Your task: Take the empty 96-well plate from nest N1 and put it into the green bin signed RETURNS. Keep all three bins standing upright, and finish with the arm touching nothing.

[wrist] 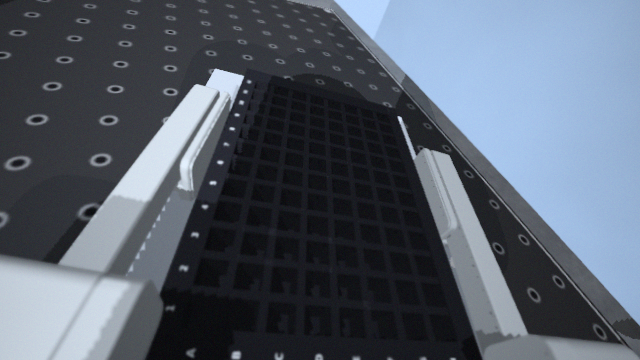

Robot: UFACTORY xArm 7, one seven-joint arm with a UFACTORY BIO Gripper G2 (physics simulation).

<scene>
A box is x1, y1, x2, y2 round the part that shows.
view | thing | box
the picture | my gripper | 0, 84, 639, 359
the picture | black 96-well plate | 145, 68, 482, 359
</scene>
